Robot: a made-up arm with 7 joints. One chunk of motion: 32 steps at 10 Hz.
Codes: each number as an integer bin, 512 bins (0 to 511) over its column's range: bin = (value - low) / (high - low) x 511, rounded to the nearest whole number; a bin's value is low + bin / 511 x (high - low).
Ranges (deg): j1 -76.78..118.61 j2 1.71..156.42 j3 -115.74..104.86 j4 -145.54..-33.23 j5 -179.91..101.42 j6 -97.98..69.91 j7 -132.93..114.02
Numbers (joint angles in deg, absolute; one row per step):
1: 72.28 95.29 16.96 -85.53 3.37 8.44 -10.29
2: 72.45 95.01 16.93 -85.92 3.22 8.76 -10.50
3: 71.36 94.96 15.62 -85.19 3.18 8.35 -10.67
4: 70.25 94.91 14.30 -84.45 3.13 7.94 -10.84
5: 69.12 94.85 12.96 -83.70 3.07 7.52 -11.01
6: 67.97 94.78 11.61 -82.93 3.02 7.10 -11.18
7: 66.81 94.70 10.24 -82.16 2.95 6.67 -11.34
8: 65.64 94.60 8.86 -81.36 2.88 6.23 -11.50
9: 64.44 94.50 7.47 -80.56 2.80 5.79 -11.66
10: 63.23 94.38 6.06 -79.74 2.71 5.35 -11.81
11: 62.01 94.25 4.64 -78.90 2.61 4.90 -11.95
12: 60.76 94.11 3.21 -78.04 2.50 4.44 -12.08
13: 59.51 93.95 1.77 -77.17 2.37 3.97 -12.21
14: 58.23 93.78 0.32 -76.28 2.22 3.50 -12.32
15: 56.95 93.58 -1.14 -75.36 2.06 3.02 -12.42
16: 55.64 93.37 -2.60 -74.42 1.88 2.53 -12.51
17: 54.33 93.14 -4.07 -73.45 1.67 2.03 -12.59
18: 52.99 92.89 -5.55 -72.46 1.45 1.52 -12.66
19: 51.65 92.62 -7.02 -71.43 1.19 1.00 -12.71
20: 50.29 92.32 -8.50 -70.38 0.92 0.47 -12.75
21: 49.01 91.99 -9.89 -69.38 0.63 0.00 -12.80
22: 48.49 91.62 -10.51 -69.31 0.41 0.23 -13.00
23: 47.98 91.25 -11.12 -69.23 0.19 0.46 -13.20
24: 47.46 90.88 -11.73 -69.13 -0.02 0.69 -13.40
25: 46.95 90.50 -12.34 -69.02 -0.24 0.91 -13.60
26: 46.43 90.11 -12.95 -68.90 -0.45 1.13 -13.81
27: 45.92 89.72 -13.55 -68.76 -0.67 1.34 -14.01
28: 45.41 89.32 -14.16 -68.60 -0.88 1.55 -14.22
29: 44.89 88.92 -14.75 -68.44 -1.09 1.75 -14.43
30: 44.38 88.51 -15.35 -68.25 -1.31 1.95 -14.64
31: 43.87 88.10 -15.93 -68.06 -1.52 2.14 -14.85
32: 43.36 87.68 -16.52 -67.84 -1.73 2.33 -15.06
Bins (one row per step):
1: 390 309 307 273 333 324 254
2: 390 308 307 271 333 325 253
3: 387 308 304 275 333 324 253
4: 385 308 301 278 332 322 253
5: 382 308 298 281 332 321 252
6: 379 307 295 285 332 320 252
7: 376 307 292 288 332 319 252
8: 372 307 289 292 332 317 251
9: 369 306 285 296 332 316 251
10: 366 306 282 299 332 315 251
11: 363 306 279 303 332 313 250
12: 360 305 276 307 331 312 250
13: 356 305 272 311 331 310 250
14: 353 304 269 315 331 309 250
15: 350 303 265 319 331 307 249
16: 346 303 262 324 330 306 249
17: 343 302 259 328 330 304 249
18: 339 301 255 333 329 303 249
19: 336 300 252 337 329 301 249
20: 332 299 248 342 328 300 249
21: 329 298 245 347 328 298 249
22: 328 297 244 347 328 299 248
23: 326 296 242 347 327 300 248
24: 325 295 241 348 327 300 247
25: 324 293 240 348 326 301 247
26: 322 292 238 349 326 302 246
27: 321 291 237 349 326 302 246
28: 320 289 235 350 325 303 246
29: 318 288 234 351 325 304 245
30: 317 287 233 352 324 304 245
31: 316 285 231 353 324 305 244
32: 314 284 230 354 324 305 244

